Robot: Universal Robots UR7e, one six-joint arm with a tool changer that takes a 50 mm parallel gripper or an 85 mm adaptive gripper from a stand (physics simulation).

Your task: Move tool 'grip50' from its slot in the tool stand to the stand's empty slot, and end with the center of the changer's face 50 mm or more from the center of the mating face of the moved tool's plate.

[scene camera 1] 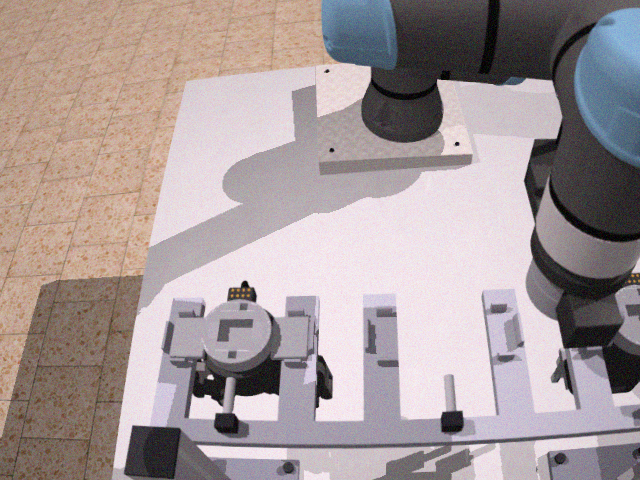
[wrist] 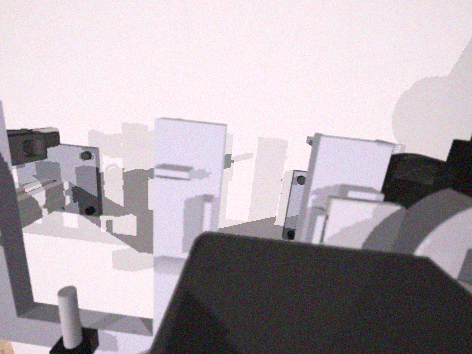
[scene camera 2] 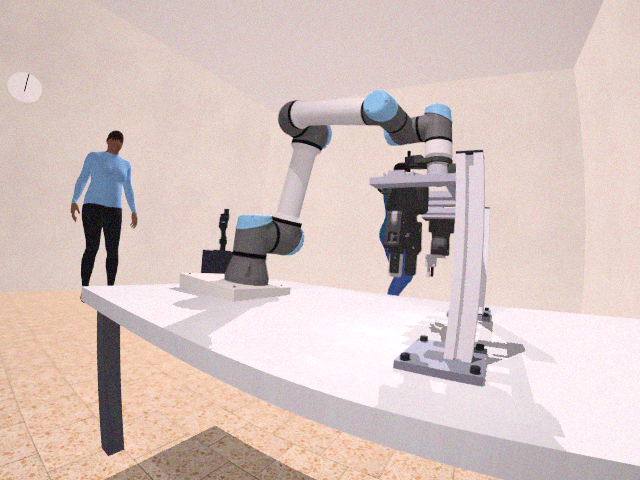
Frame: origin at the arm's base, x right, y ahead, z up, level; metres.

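Seen in the pictures: arm's base, origin of the base link: [scene camera 1: 402, 113] [scene camera 2: 246, 281].
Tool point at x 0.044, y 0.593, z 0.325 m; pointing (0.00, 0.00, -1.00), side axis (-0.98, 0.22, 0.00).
Observation:
Offsets run from my tool point to a thing's top centre. "spot": to the spot under its first point.
The arm's tool changer [scene camera 1: 543, 295] [scene camera 2: 437, 166] carries no gripper. It is low, near the height of the stand's slots, left of the right-hand tool in scene camera 1; its mating face is hidden. Tool grip50 {dx -0.092, dy +0.009, dz -0.060 m} [scene camera 1: 622, 366] [scene camera 2: 440, 242] hangs in the right slot; part of its round plate {spot: dx -0.085, dy +0.012, dz -0.072 m} [scene camera 1: 631, 320] [wrist: 457, 245] shows, apart from the changer. Its small fingers point down, their opening unclear. The empty middle slot lies between a left prong {spot: dx +0.150, dy +0.019, dz -0.079 m} [scene camera 1: 381, 397] and a right prong {spot: dx +0.041, dy +0.039, dz -0.079 m} [scene camera 1: 514, 387] [wrist: 190, 145]. The tool stand [scene camera 1: 341, 431] [scene camera 2: 465, 258] is upright.
The larger adaptive gripper [scene camera 1: 237, 330] [scene camera 2: 408, 204] hangs in the left slot. An upright pin {spot: dx +0.098, dy +0.033, dz -0.065 m} [scene camera 1: 449, 392] [wrist: 70, 320] stands behind the middle slot, another pin {spot: dx +0.272, dy -0.005, dz -0.066 m} [scene camera 1: 228, 395] at the left slot. The dark wrist camera housing [scene camera 1: 589, 322] sits beside the changer. Two people stand beyond the table.

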